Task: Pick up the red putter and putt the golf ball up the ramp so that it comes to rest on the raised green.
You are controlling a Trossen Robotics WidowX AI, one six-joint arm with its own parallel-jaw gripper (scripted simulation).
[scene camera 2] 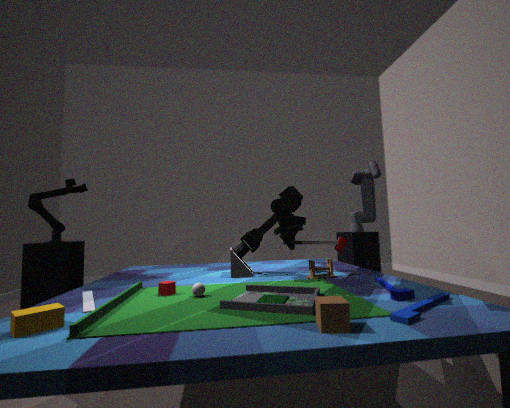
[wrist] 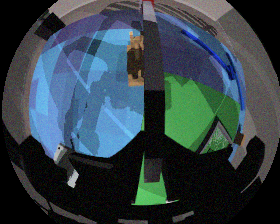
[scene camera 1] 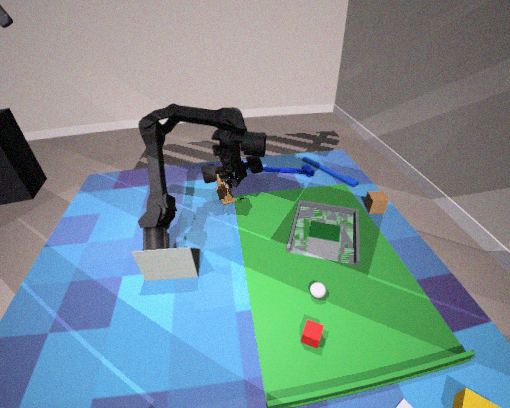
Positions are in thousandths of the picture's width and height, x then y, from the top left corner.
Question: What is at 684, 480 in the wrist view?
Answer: A green mat.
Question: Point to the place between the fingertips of the gripper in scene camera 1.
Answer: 458, 457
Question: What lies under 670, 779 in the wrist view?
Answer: The gripper.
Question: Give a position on a wooden stand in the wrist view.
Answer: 484, 230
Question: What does the gripper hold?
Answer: A red putter.
